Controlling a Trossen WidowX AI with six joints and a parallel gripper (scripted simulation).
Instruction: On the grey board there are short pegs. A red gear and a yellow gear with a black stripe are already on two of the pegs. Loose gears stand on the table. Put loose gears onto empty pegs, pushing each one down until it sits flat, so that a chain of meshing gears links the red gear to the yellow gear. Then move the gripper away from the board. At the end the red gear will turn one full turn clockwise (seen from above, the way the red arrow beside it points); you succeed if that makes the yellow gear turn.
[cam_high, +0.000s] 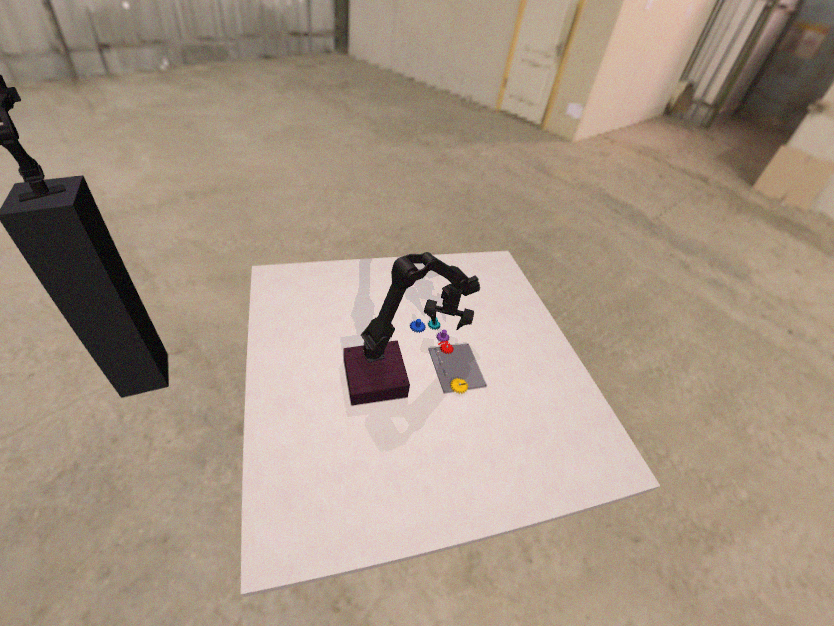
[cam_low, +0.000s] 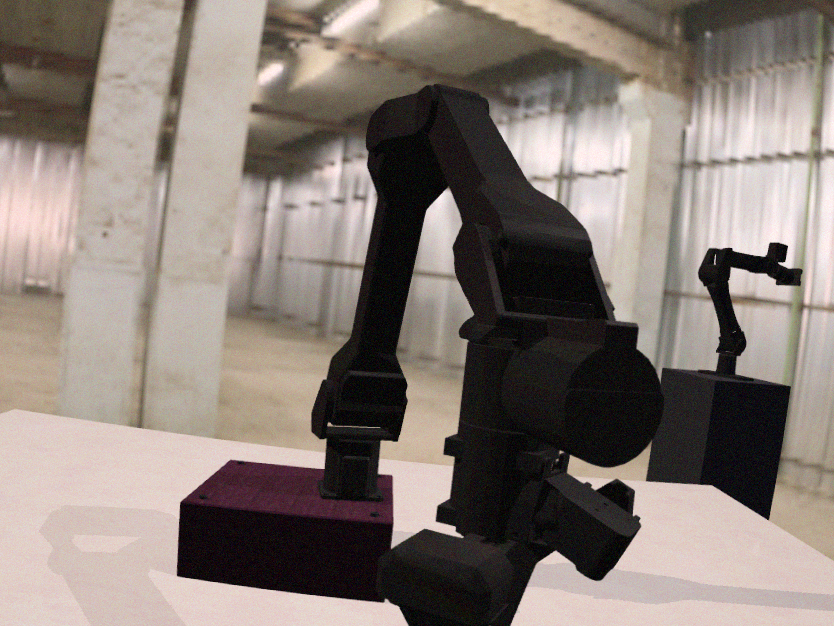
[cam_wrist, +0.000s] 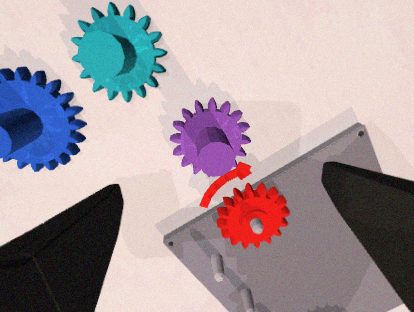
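My gripper tip is 50 mm above the purple gear. The rest, counted from my gripper tip: teal gear (70 mm to the left, 50 mm below); blue gear (90 mm to the left, 80 mm behind, 50 mm below); red gear (60 mm to the right, 50 mm below, 20 mm behind).
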